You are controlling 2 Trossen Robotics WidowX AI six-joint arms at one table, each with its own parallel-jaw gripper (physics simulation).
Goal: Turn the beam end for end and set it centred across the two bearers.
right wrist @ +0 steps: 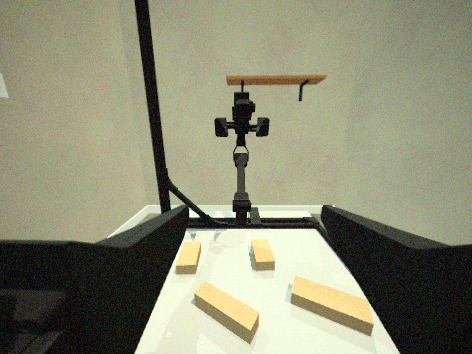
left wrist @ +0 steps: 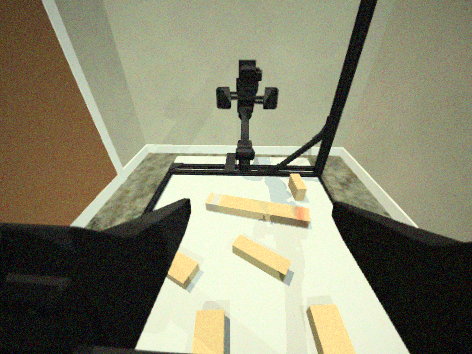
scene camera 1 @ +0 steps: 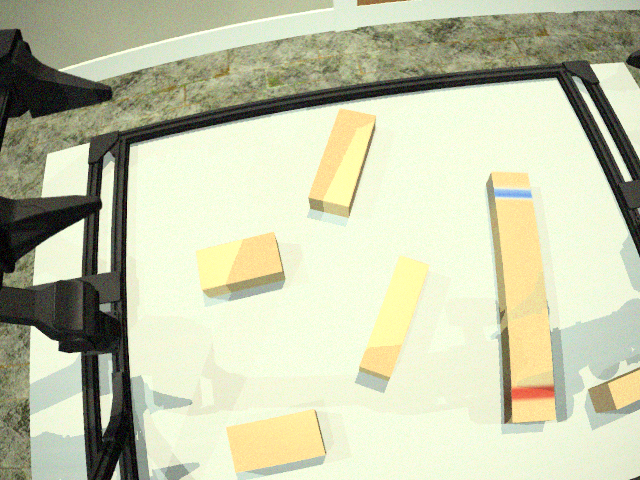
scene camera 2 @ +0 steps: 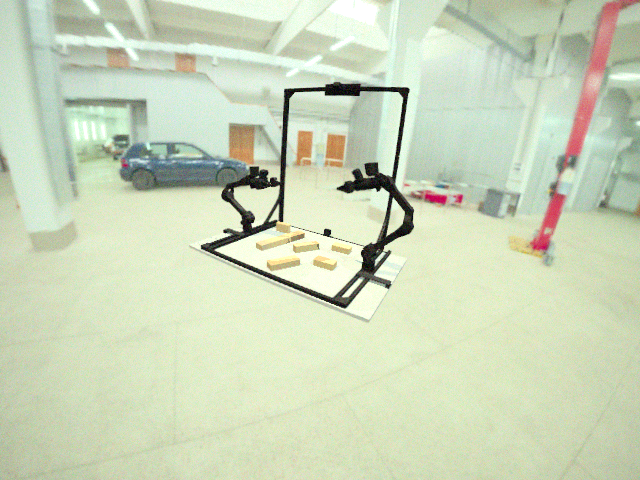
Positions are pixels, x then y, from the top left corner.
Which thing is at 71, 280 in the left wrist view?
The left gripper.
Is the right gripper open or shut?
Open.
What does the left gripper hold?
Nothing.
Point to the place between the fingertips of the left gripper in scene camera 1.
106, 143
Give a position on a beam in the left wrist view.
At 262, 210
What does the beam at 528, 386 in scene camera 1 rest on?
The table.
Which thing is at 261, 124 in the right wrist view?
The left gripper.
